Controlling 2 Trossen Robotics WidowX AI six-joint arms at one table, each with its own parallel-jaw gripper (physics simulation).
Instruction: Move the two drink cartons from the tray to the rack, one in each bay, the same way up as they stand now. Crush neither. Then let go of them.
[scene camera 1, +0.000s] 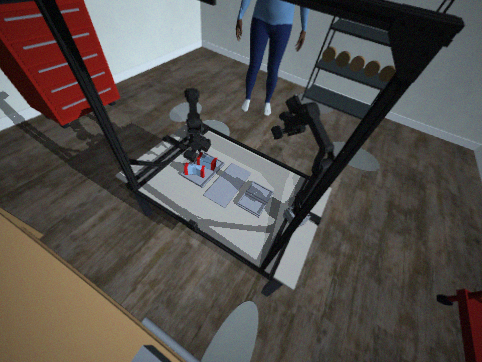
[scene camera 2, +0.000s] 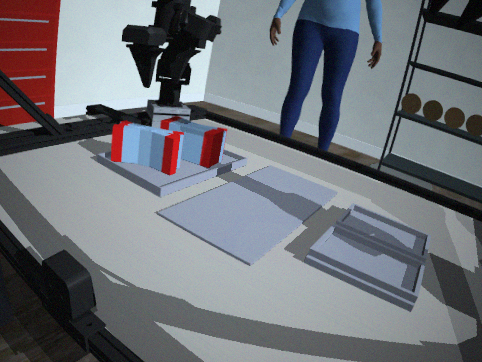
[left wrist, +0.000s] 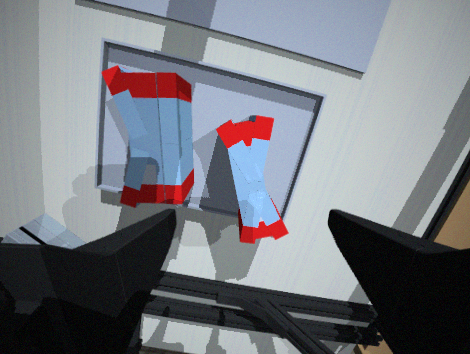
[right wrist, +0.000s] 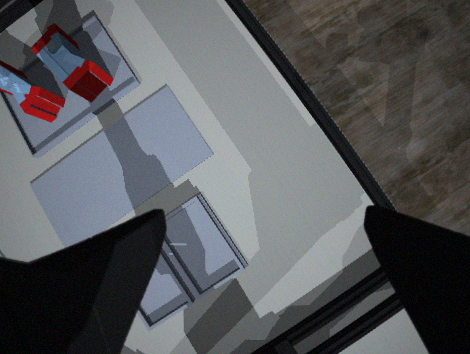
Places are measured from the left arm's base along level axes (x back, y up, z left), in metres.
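Pixels of known places: left gripper, fingertip midpoint: (scene camera 1: 196, 157) (scene camera 2: 161, 85) (left wrist: 252, 216); right gripper, fingertip midpoint: (scene camera 1: 281, 137) (scene camera 2: 445, 21) (right wrist: 264, 218); left arm's base at its link origin: (scene camera 2: 168, 104).
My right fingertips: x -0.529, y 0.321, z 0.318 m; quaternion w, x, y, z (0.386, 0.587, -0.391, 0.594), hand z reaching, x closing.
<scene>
Ahead of a thing's pixels: the offset from my right fingertips to its top centre.
Two light-blue cartons with red ends and pinched waists stand apart on the tray @[dz -0.365, dx +0.237, dy -0.361 m] (scene camera 1: 202, 181) (scene camera 2: 130, 176) (left wrist: 295, 135) (right wrist: 116, 56). The nearer carton @[dz -0.429, dx +0.219, dy -0.303 m] (scene camera 1: 195, 170) (scene camera 2: 145, 147) (left wrist: 252, 170) (right wrist: 41, 102) looks narrower in the left wrist view than the farther carton @[dz -0.327, dx +0.264, dy -0.303 m] (scene camera 1: 206, 161) (scene camera 2: 192, 144) (left wrist: 172, 130) (right wrist: 60, 57). My left gripper (scene camera 1: 196, 154) (scene camera 2: 165, 82) (left wrist: 252, 216) is open and empty, above and behind the cartons. The rack @[dz -0.146, dx -0.110, dy -0.357 m] (scene camera 1: 247, 208) (scene camera 2: 360, 283) (right wrist: 223, 231) has two empty bays. My right gripper (scene camera 1: 280, 125) (right wrist: 264, 218) is open and empty, high near the far right side.
A flat grey-blue panel (scene camera 1: 222, 191) (scene camera 2: 235, 220) (left wrist: 300, 30) (right wrist: 85, 185) lies between tray and rack. Dark frame rails edge the table, and frame posts rise around it. A person (scene camera 1: 267, 50) (scene camera 2: 320, 65) stands behind the table. Shadows fall across panel and rack.
</scene>
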